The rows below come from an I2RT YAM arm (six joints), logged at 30 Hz.
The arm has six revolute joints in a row. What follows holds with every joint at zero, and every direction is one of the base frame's.
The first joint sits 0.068 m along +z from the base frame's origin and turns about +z.
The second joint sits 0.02 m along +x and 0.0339 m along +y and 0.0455 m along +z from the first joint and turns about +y.
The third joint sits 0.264 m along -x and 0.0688 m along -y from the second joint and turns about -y.
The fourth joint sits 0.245 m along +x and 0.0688 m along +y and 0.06 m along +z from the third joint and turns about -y.
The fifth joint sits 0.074 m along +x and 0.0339 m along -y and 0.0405 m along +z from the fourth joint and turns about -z.
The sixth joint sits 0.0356 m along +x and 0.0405 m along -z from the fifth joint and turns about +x.
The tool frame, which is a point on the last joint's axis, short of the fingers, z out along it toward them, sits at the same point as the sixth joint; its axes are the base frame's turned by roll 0, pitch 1.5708 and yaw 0 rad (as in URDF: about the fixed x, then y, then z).
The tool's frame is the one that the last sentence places.
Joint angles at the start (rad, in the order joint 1, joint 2, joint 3, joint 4, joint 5, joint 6):
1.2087 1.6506 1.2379 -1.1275 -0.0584 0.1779
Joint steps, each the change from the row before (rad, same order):
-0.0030 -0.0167 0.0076 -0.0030 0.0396 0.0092
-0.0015 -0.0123 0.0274 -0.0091 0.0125 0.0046
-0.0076 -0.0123 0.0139 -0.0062 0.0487 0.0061
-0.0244 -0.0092 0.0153 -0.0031 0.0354 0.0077
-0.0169 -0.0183 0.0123 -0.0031 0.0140 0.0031
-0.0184 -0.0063 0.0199 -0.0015 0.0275 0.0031
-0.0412 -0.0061 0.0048 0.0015 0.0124 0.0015
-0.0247 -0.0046 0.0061 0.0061 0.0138 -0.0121
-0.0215 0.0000 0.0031 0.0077 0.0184 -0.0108
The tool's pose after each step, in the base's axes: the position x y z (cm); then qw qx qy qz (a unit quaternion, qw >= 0). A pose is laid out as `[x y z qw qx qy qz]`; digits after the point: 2 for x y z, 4 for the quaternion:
[10.36 27.28 23.03 0.0139 -0.4876 0.8726 0.0238]
[10.49 27.38 24.06 0.0296 -0.4846 0.8738 0.0289]
[10.84 27.19 24.76 0.0529 -0.4772 0.8770 0.0167]
[11.63 26.90 25.42 0.0724 -0.4614 0.8842 0.0094]
[12.07 26.54 26.24 0.0875 -0.4510 0.8881 0.0121]
[12.69 26.37 26.96 0.1056 -0.4391 0.8922 0.0084]
[13.79 25.78 27.26 0.1144 -0.4187 0.9009 0.0052]
[14.49 25.46 27.58 0.1252 -0.4113 0.9029 0.0025]
[15.14 25.20 27.69 0.1348 -0.4047 0.9045 -0.0038]

